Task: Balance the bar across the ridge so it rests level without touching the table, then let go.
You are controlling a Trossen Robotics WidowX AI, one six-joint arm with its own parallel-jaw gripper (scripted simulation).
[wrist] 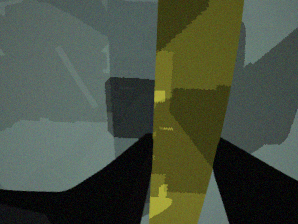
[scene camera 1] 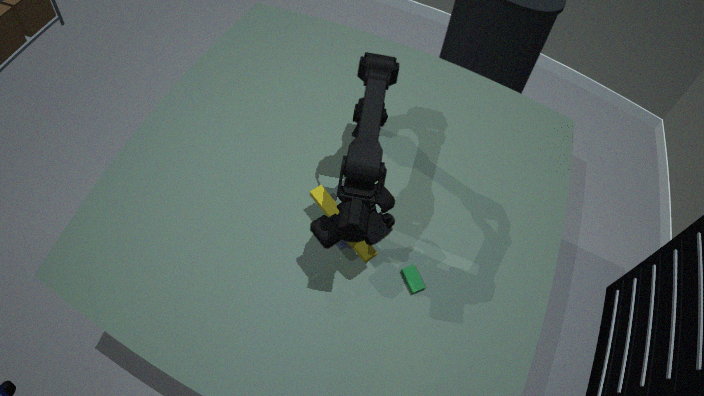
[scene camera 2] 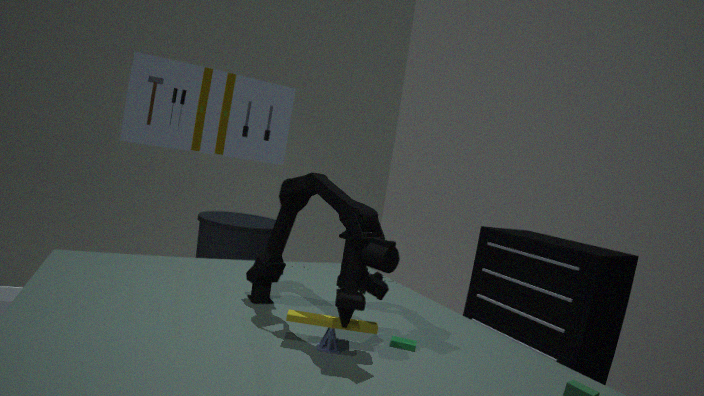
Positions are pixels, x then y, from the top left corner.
Labels:
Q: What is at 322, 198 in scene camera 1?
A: A yellow bar.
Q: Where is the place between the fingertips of the gripper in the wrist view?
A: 182, 142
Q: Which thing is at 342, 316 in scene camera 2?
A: The gripper.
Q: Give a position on a yellow bar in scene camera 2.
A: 294, 316

